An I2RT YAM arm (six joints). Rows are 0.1 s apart.
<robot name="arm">
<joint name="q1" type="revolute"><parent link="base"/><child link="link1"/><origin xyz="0.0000 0.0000 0.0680"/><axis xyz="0 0 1"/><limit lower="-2.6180" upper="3.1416"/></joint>
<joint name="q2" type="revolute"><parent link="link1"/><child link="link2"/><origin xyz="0.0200 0.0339 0.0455" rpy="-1.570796 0.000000 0.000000"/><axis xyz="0 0 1"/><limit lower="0.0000" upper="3.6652"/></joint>
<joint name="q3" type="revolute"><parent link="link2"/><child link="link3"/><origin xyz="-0.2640 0.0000 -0.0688" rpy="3.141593 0.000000 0.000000"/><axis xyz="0 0 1"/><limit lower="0.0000" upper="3.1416"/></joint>
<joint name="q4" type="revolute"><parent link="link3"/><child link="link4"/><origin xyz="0.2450 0.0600 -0.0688"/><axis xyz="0 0 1"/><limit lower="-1.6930" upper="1.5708"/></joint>
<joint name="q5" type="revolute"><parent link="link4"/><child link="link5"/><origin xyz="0.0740 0.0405 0.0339" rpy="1.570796 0.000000 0.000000"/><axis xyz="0 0 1"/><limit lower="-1.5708" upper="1.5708"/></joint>
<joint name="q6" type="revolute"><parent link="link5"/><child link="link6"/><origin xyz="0.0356 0.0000 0.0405" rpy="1.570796 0.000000 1.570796"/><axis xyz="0 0 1"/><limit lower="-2.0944" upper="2.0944"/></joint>
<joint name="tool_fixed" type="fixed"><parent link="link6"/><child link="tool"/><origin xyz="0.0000 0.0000 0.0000" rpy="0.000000 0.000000 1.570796"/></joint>
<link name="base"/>
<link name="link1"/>
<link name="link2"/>
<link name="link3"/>
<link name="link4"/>
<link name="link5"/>
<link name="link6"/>
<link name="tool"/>
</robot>
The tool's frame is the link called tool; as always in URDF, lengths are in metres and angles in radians.
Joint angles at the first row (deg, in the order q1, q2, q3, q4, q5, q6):
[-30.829, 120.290, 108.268, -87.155, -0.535, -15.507]
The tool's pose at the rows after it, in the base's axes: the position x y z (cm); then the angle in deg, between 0 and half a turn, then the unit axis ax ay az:
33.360, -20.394, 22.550, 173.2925, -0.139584, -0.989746, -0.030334
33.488, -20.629, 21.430, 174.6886, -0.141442, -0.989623, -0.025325
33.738, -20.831, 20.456, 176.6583, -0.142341, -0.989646, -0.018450
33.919, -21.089, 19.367, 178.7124, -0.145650, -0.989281, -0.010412
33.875, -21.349, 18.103, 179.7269, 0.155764, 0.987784, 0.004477
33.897, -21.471, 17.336, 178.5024, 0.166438, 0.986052, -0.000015
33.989, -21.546, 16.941, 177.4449, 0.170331, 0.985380, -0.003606
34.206, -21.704, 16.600, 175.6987, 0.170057, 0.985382, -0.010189
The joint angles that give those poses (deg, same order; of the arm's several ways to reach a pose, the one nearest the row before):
[-31.485, 120.311, 104.901, -82.127, -0.514, -15.464]
[-31.682, 120.312, 102.432, -78.149, -0.535, -15.442]
[-31.747, 120.312, 100.291, -73.887, -0.601, -15.398]
[-31.923, 120.312, 97.843, -69.189, -0.579, -15.180]
[-32.272, 120.312, 94.938, -64.578, -0.579, -14.349]
[-32.402, 120.312, 93.144, -61.452, -0.579, -13.234]
[-32.424, 120.312, 92.203, -59.374, -0.601, -12.797]
[-32.446, 120.313, 91.352, -56.620, -0.579, -12.841]

